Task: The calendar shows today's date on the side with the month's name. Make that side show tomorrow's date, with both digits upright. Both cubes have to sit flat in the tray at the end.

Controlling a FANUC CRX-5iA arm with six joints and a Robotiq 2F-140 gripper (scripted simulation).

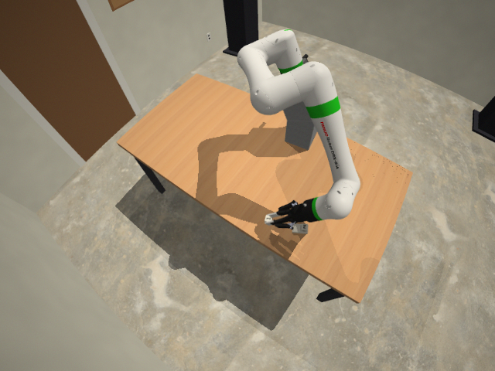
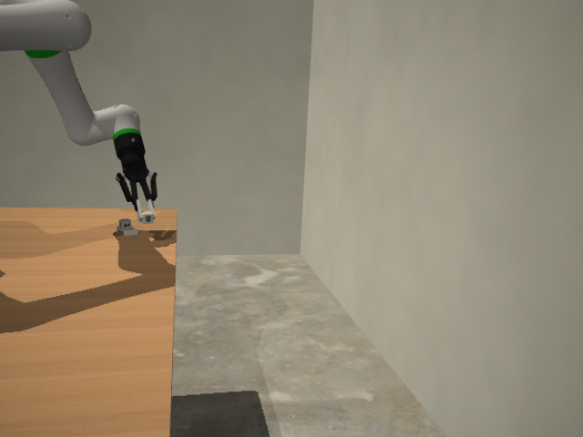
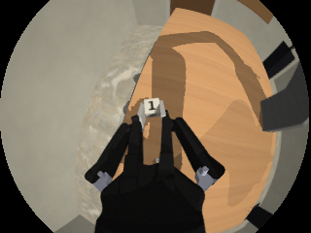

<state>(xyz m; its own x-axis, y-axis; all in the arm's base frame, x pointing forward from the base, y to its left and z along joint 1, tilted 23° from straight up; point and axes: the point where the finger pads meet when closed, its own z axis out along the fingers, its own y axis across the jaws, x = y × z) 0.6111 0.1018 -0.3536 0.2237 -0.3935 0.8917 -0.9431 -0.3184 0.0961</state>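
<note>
Now: the white date cube 20 mm to the right of my hand, 20 mm below it and 10 mm ahead of it. The rest, counted from my hand: calendar tray (130 mm to the left, 90 mm below, 60 mm behind).
</note>
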